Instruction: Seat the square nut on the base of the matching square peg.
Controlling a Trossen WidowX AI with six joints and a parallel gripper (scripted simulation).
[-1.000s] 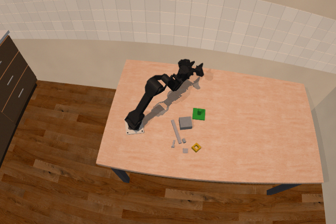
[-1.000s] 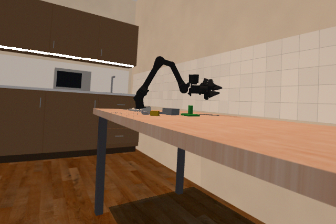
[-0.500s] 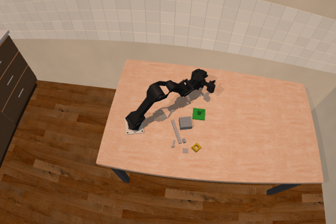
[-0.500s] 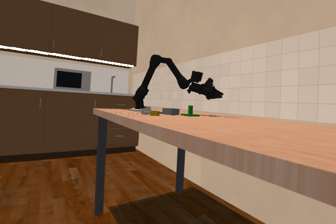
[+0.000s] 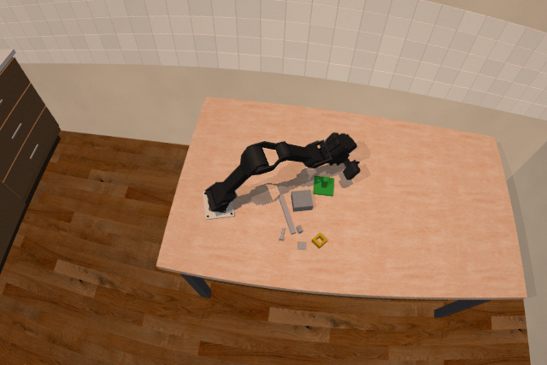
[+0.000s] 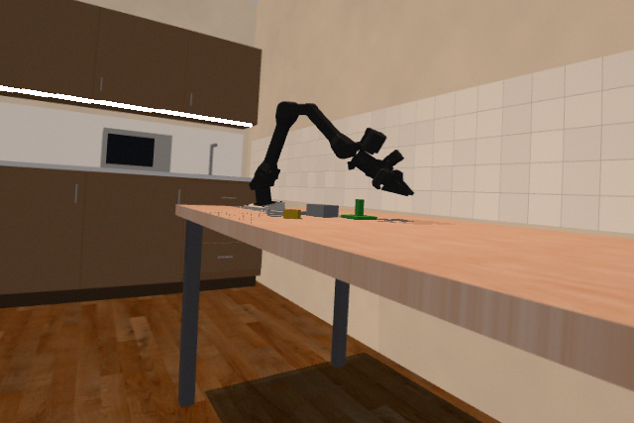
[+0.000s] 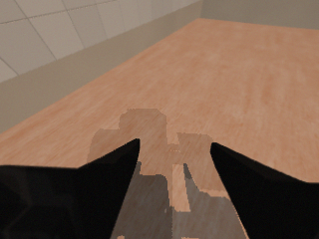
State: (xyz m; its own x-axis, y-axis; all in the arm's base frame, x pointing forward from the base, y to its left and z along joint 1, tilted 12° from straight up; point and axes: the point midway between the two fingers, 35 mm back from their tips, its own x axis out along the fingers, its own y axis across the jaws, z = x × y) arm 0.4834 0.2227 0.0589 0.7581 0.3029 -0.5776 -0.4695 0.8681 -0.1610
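Right now the grey block is 180 mm behind my hand, 160 mm to the right of it and 80 mm below it. Also, from my hand: grey bar: 230 mm behind, 220 mm to the right, 100 mm below.
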